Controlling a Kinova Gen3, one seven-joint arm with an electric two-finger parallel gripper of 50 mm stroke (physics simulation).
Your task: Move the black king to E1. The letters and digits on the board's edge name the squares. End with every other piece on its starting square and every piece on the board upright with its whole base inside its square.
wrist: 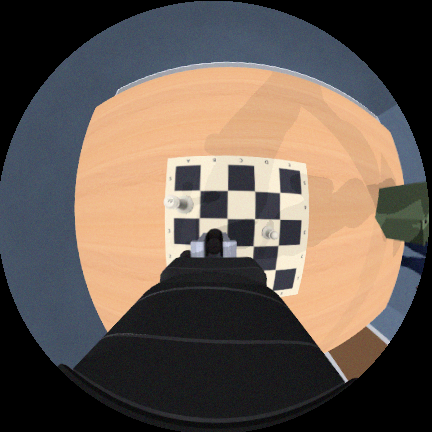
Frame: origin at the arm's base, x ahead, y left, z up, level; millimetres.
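Where they show: gripper, fingertip midpoint: (pixel 214 240).
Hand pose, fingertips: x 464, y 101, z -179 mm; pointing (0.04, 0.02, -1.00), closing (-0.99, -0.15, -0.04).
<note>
Things, the pixels of their centre, and the offset from my fingertips. "*": a spot on its surface instead. Level surfaces: height alone.
- black king at the middle of its body: (pixel 213 241) dx -1, dy -3, dz +21 mm
- chessboard at the middle of its body: (pixel 240 232) dx -34, dy -14, dz -15 mm
- E1 square at a spot on its surface: (pixel 285 279) * dx -122, dy +53, dz -12 mm
- tall white piece at the middle of its body: (pixel 176 202) dx +49, dy -41, dz +20 mm
- small white piece at the middle of its body: (pixel 271 233) dx -72, dy -19, dz +4 mm
- small dark shape at the middle of its body: (pixel 182 264) dx +34, dy +35, dz +15 mm
- wooden table at its surface level: dz -18 mm
The black king (pixel 214 239) is upright between the two fingertips in the wrist view, over the B3 to B2 part of the chessboard (pixel 242 204). My gripper (pixel 214 240) is shut on it. The gripper body hides the king's lower part and the near left part of the board, so I cannot tell whether its base touches the board. The E1 square (pixel 285 279) shows at the lower right of the board with no piece on it. A tall white piece (pixel 185 203) stands on A4. A small white piece (pixel 270 233) stands on D3.
A small dark shape (pixel 185 254) shows at the gripper body's left edge, near A2; I cannot tell what it is. A dark green block-like object (pixel 404 212) is at the right edge. The wooden table (pixel 120 200) surrounds the board, with shadows across it.
</note>
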